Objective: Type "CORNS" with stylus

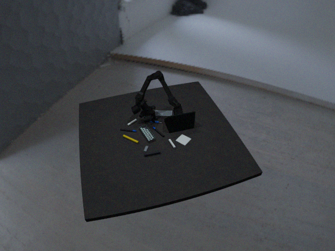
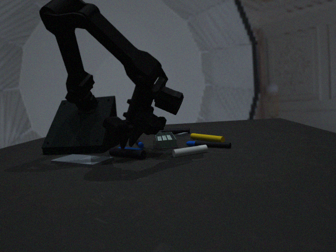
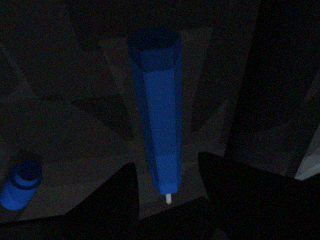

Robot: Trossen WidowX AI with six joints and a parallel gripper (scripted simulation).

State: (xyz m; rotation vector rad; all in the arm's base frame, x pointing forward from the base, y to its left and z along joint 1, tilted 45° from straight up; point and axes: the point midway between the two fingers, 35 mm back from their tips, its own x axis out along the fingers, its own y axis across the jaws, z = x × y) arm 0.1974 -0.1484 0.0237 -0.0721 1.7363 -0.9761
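Now: gripper tip 290 mm to the right of the small grey block, 130 mm short of it and 10 mm above it. The rest, counted from my gripper tip: yellow rod (230 mm ahead, 160 mm to the left, 10 mm below); then blue stylus (20 mm behind, 10 mm to the left, 10 mm below); then grey flat plate (100 mm to the right, 90 mm behind, 10 mm below).
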